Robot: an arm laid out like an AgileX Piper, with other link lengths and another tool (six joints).
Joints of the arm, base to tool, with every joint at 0 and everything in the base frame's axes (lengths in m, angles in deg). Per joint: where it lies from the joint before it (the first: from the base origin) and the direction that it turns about. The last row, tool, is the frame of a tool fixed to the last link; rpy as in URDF.
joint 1: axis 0 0 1 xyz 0.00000 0.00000 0.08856
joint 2: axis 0 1 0 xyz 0.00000 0.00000 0.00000
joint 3: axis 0 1 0 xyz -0.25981 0.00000 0.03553
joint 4: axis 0.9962 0 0.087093 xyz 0.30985 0.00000 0.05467
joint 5: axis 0 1 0 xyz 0.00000 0.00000 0.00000
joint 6: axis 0.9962 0 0.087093 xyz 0.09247 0.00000 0.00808
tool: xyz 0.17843 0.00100 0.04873 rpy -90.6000 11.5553 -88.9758
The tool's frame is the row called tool.
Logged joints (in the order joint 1, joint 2, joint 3, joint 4, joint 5, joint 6), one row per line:
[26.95 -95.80 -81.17 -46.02 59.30 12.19]
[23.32 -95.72 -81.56 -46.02 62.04 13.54]
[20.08 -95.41 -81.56 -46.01 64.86 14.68]
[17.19 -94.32 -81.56 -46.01 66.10 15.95]
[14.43 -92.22 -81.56 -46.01 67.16 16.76]
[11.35 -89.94 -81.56 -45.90 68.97 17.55]
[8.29 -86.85 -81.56 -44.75 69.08 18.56]
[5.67 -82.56 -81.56 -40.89 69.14 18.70]
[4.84 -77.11 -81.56 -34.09 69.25 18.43]
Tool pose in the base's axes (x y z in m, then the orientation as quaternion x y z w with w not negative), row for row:
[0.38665 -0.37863 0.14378 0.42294 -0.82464 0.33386 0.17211]
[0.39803 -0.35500 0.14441 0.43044 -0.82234 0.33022 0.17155]
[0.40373 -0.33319 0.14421 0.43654 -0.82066 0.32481 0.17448]
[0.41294 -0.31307 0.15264 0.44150 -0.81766 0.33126 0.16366]
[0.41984 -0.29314 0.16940 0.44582 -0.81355 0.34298 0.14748]
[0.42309 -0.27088 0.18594 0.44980 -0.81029 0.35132 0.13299]
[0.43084 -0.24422 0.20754 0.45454 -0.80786 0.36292 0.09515]
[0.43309 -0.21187 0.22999 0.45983 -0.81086 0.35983 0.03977]
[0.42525 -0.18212 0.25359 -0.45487 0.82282 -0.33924 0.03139]
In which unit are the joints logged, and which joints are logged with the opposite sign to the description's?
The joints are logged in degrees. Opposite sign: joint 1, joint 2.
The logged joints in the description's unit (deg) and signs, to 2 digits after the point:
[-26.95 95.80 -81.17 -46.02 59.30 12.19]
[-23.32 95.72 -81.56 -46.02 62.04 13.54]
[-20.08 95.41 -81.56 -46.01 64.86 14.68]
[-17.19 94.32 -81.56 -46.01 66.10 15.95]
[-14.43 92.22 -81.56 -46.01 67.16 16.76]
[-11.35 89.94 -81.56 -45.90 68.97 17.55]
[-8.29 86.85 -81.56 -44.75 69.08 18.56]
[-5.67 82.56 -81.56 -40.89 69.14 18.70]
[-4.84 77.11 -81.56 -34.09 69.25 18.43]

